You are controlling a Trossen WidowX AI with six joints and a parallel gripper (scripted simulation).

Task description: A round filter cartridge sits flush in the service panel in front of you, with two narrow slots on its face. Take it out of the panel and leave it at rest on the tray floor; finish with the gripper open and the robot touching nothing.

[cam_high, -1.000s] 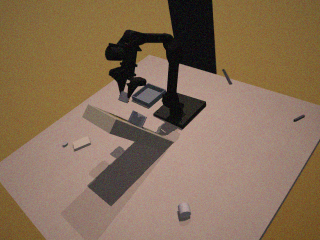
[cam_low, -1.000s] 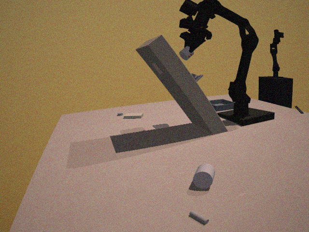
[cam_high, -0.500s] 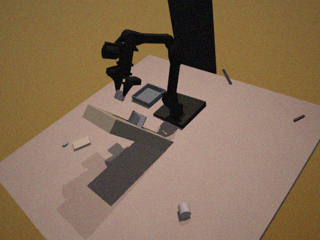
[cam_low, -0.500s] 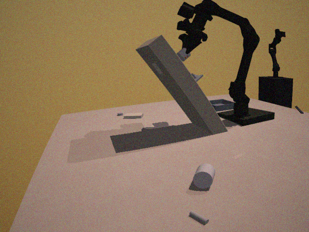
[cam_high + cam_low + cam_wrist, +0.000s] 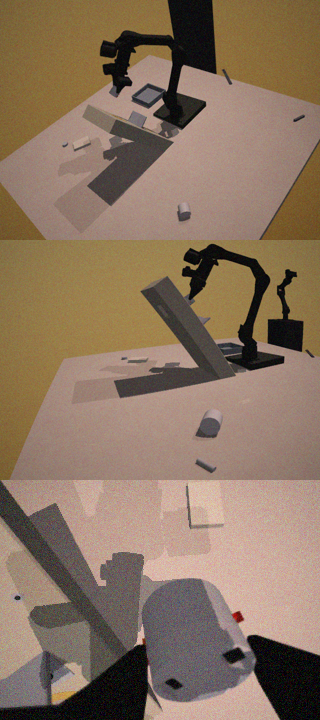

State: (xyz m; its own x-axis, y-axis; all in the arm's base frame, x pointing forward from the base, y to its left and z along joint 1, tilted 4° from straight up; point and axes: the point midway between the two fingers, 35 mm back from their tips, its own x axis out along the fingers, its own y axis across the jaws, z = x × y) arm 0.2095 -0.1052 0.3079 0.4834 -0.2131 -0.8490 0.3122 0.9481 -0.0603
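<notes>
The blue-grey square tray lies 28 cm below my gripper tip, 27 cm behind it and 16 cm to the right of it. Also, from my gripper tip: pale block (28 cm below, 22 cm ahead, 16 cm to the right); white round filter cartridge (right at my gripper tip); small blue-grey plate (16 cm to the left, 11 cm below, 2 cm ahead).
</notes>
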